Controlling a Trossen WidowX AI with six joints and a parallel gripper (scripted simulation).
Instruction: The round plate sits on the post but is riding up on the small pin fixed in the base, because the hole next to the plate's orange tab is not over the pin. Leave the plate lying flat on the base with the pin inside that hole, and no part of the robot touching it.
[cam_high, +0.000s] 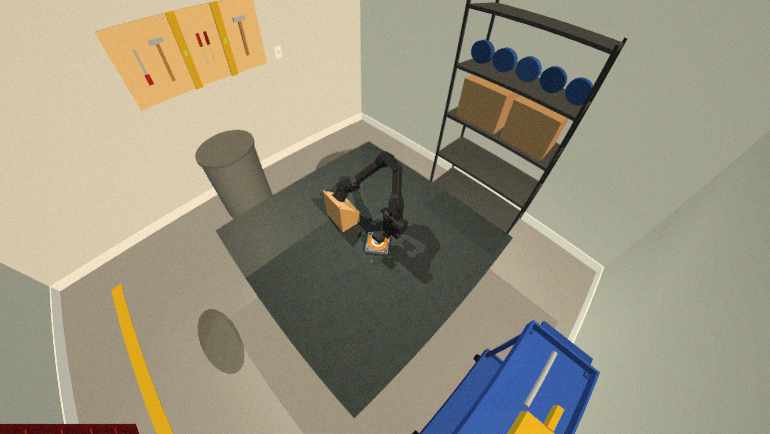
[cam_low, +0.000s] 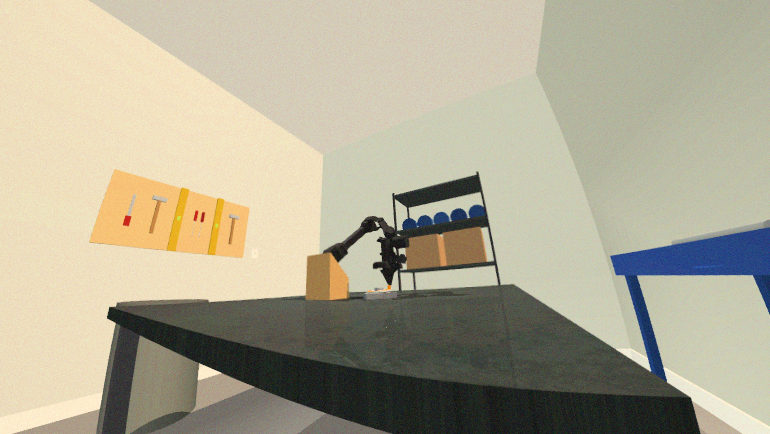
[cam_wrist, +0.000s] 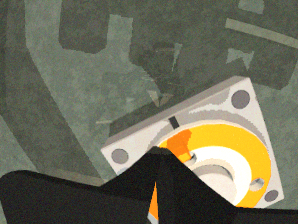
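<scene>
Now: gripper tip 40 mm to the left of the base, 30 mm past it and 30 mm above it.
</scene>
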